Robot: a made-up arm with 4 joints. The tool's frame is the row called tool. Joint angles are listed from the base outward.
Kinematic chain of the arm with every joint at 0, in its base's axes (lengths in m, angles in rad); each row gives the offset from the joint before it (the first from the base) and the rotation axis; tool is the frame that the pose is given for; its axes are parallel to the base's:
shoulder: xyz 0 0 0.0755 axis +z
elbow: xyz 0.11 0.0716 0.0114 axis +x
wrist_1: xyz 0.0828 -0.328 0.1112 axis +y
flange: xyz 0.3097 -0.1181 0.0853 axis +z
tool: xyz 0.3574 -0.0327 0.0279
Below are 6 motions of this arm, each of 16 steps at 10 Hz.
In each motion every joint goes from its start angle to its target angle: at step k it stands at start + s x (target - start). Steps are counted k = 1, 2, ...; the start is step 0. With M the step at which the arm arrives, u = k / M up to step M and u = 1 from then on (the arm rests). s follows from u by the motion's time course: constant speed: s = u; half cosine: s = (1 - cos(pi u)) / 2; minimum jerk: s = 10 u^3 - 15 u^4 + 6 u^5.
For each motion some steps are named. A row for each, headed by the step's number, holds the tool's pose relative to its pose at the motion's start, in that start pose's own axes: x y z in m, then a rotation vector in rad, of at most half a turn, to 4 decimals.
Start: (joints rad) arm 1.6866 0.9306 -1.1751 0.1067
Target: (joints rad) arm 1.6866 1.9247 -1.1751 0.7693
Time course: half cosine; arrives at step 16
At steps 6, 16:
6: -0.1582 -0.1246 -0.0566 0.1153 -0.0245 -0.0788
16: -0.5685 -0.2061 -0.1938 0.3358 -0.1573 -0.2626

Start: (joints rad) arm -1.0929 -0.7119 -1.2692 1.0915
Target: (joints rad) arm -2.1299 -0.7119 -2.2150 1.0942
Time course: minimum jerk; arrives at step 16
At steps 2, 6, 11, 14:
2: -0.0036 0.0008 0.0010 -0.0094 0.0087 -0.0036
6: -0.0490 0.0238 0.0226 -0.1626 0.1552 -0.0361
11: -0.0630 0.1275 0.0647 -0.4636 0.4737 0.0569
14: -0.0512 0.1700 0.0677 -0.5386 0.5644 0.1262

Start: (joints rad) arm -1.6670 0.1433 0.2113 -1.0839
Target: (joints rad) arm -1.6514 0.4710 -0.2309 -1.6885
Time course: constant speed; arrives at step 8
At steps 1, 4, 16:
1: 0.0012 -0.0279 -0.0083 0.0668 0.0121 -0.0662
4: -0.0059 -0.1146 -0.0580 0.2610 0.0817 -0.2763
16: -0.0477 -0.2182 -0.1738 0.4938 0.2488 -0.5776

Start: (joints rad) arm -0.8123 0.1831 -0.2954 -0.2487
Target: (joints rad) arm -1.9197 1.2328 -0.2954 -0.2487
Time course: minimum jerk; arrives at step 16
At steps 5, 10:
5: -0.0990 -0.2384 -0.0445 0.1339 -0.0224 -0.2385
10: -0.6140 -0.6714 -0.2216 0.5785 -0.3058 -0.8736

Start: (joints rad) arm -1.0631 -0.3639 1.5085 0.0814
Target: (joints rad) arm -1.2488 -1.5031 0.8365 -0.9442
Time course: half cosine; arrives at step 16
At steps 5, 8, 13, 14, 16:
5: -0.1948 -0.1928 0.0782 0.0058 -0.1298 -0.4835
8: -0.5357 -0.3033 0.1612 -0.0096 -0.2857 -1.0824
13: -1.0382 -0.1219 0.2691 -0.1060 -0.5557 -1.9346
14: -1.0804 -0.0786 0.2803 -0.1239 -0.5921 -2.0233
16: -1.1120 -0.0404 0.2894 -0.1400 -0.6235 -2.0951

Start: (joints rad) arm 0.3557 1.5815 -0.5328 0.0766
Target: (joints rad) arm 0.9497 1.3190 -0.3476 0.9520
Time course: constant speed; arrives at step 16
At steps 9, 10, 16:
9: -0.0372 0.2440 -0.3110 0.0251 0.4595 0.5705
10: -0.0556 0.2690 -0.3427 0.0429 0.5107 0.6334
16: -0.2118 0.4006 -0.4942 0.2148 0.8092 1.0013

